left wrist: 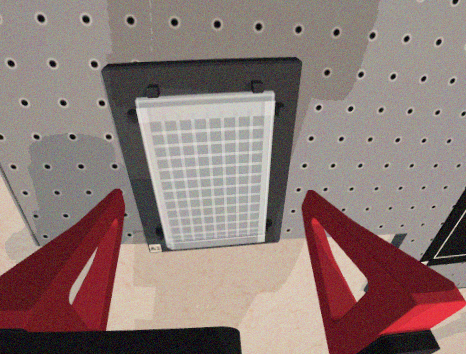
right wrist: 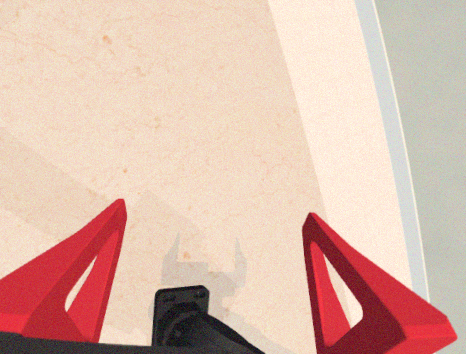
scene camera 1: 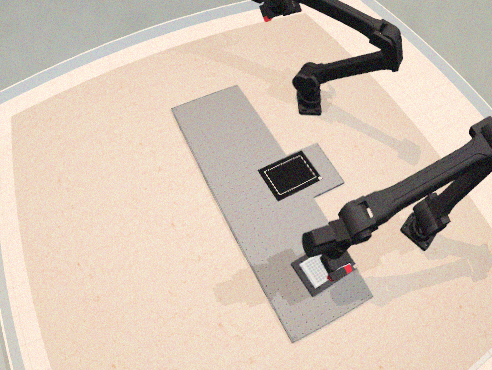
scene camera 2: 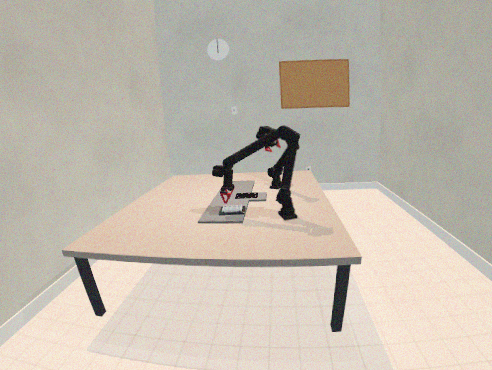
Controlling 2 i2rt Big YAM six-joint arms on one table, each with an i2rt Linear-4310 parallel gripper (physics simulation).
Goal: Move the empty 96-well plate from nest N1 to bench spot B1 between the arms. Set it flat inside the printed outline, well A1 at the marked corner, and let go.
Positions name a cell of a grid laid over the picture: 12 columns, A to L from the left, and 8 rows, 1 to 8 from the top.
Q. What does my right gripper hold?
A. Nothing.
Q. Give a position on a well plate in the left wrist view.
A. At F4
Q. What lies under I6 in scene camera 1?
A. My left gripper.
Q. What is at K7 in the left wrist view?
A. My left gripper.
